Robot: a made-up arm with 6 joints.
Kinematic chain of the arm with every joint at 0, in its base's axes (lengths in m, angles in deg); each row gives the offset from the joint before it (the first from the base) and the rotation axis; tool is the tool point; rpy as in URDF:
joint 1: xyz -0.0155 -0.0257 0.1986 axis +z
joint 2: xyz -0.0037 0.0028 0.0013 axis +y
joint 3: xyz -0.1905 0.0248 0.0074 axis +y
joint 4: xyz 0.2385 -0.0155 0.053 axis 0.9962 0 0.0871
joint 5: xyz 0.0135 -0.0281 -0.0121 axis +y
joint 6: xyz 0.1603 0.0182 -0.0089 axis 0.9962 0 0.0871
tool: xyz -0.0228 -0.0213 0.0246 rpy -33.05 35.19 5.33
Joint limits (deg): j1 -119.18..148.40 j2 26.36..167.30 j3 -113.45..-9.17 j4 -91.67..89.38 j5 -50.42..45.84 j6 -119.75..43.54
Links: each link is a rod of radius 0.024 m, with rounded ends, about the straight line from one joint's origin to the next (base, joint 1, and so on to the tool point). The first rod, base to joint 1, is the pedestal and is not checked.
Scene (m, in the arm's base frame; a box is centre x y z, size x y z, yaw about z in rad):
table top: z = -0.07
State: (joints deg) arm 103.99 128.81 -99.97 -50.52 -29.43 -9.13
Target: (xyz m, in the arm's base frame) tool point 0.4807 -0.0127 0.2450
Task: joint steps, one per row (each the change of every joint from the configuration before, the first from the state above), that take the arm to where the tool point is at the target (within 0.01 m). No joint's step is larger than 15 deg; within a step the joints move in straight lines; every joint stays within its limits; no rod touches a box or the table.
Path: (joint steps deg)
1: -14.65 -0.36 0.45 0.94 2.83 0.96
2: -14.64 -0.36 0.45 0.95 2.84 0.97
3: -14.65 -0.37 0.45 0.94 2.83 0.96
4: -14.65 -0.36 0.45 0.94 2.83 0.96
5: -14.65 -0.36 0.45 0.94 2.83 0.97
6: -14.64 -0.36 0.45 0.95 2.84 0.96
7: -14.65 -0.36 0.46 0.94 2.83 0.96

